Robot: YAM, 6 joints.
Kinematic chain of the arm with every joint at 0, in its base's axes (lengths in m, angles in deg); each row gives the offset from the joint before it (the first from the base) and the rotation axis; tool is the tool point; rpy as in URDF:
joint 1: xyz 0 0 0.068 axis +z
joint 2: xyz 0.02 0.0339 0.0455 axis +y
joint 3: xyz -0.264 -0.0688 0 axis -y
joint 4: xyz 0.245 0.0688 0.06 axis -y
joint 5: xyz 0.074 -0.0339 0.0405 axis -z
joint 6: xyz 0.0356 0 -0.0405 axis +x
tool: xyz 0 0 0 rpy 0 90 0
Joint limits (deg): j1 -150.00..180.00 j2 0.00..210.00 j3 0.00..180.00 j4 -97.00..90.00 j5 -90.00..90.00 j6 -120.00..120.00
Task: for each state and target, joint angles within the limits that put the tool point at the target. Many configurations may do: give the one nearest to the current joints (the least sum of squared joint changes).
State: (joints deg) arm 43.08 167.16 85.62 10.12 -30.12 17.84
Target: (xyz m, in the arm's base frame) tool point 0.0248 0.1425 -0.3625
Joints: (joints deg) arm 75.14 210.00 89.61 12.84 -20.70 17.84
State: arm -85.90 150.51 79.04 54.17 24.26 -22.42
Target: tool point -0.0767 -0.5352 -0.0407
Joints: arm -96.74 165.57 101.47 50.12 22.04 -22.42
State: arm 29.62 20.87 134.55 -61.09 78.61 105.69
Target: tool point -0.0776 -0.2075 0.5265
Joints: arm 60.42 30.14 124.88 -64.09 78.87 105.69
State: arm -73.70 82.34 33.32 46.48 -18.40 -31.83
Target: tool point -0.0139 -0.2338 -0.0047
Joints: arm -95.48 120.68 22.74 37.63 -13.78 -31.83
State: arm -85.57 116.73 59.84 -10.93 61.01 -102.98
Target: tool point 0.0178 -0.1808 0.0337
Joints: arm -74.50 112.12 28.30 -23.06 61.14 -102.98
